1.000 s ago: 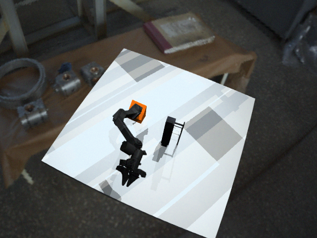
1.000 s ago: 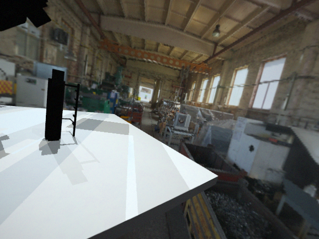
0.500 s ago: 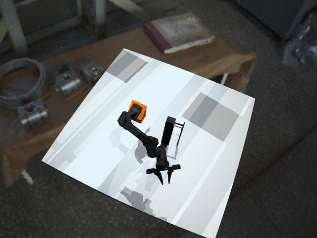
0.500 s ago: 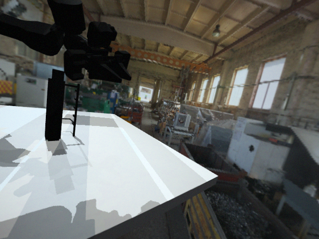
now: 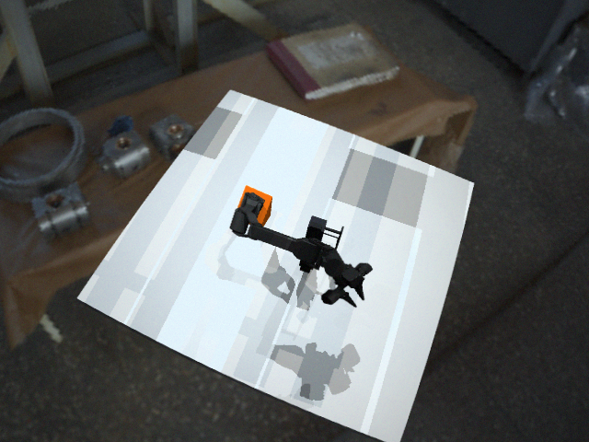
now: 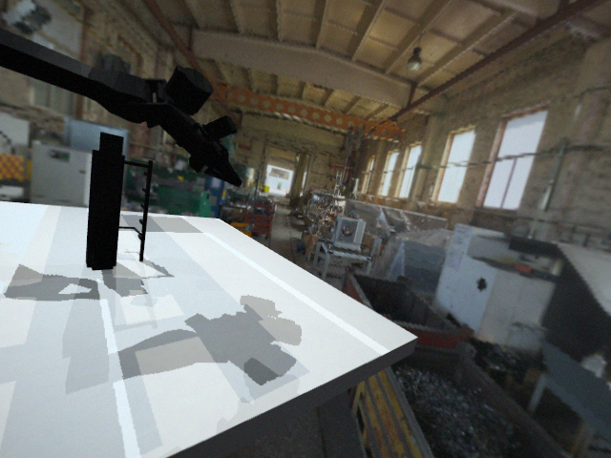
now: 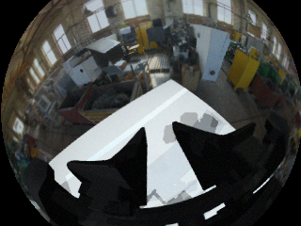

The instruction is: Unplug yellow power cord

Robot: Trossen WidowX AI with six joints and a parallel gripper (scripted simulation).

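My gripper tip is now 280 mm past the yellow plug, 250 mm to the right of it and 140 mm above it.
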